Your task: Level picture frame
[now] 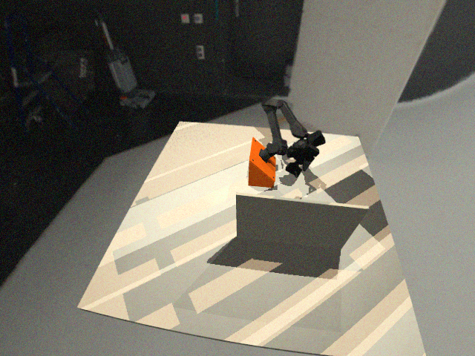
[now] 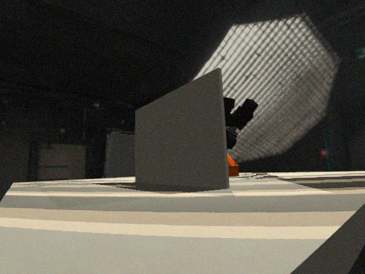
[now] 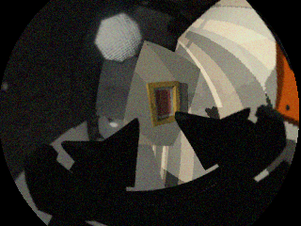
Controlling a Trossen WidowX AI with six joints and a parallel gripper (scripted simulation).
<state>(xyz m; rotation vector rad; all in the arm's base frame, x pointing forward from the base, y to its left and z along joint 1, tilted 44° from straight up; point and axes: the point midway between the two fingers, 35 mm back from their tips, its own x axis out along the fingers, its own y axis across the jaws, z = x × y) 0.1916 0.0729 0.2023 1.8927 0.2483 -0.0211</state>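
My gripper tip is 18 cm short of the picture frame, 8 cm above it and 1 cm to the right of it. The rest, counted from my gripper tip: wall panel 19 cm ahead, 9 cm below, 1 cm to the left.
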